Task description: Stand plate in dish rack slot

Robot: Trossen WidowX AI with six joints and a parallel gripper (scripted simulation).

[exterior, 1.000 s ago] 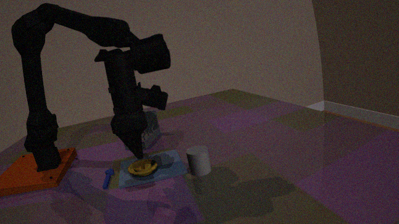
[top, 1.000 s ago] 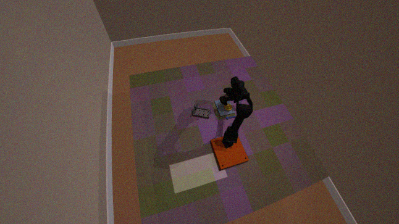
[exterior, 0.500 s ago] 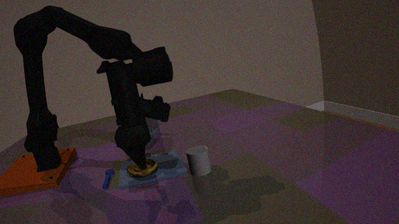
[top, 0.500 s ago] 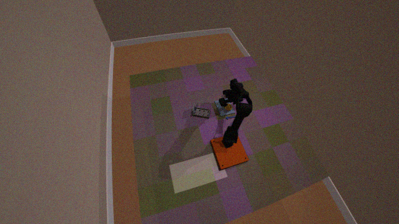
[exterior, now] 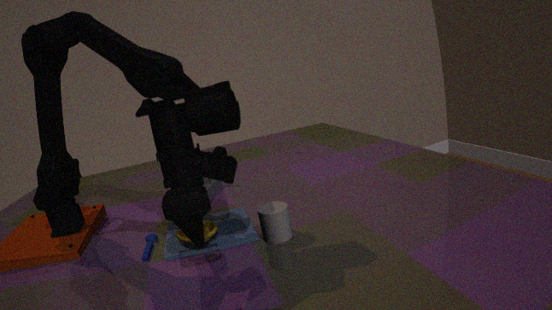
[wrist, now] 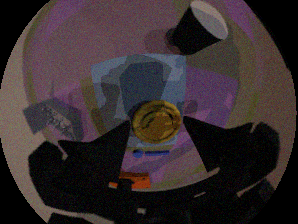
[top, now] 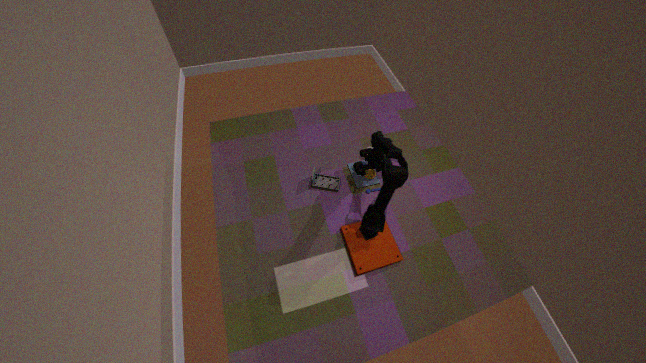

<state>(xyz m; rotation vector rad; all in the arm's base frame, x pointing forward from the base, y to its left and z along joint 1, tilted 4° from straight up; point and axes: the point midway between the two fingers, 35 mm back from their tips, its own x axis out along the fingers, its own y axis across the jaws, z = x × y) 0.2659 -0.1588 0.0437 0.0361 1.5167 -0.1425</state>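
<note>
My gripper tip is right at the yellow plate. The rest, counted from my gripper tip: blue spoon (90 mm behind, 30 mm to the left, 10 mm below); then cup (110 mm ahead, 60 mm to the right, 10 mm above); then blue mat (20 mm ahead, 20 mm to the left, 10 mm below).
</note>
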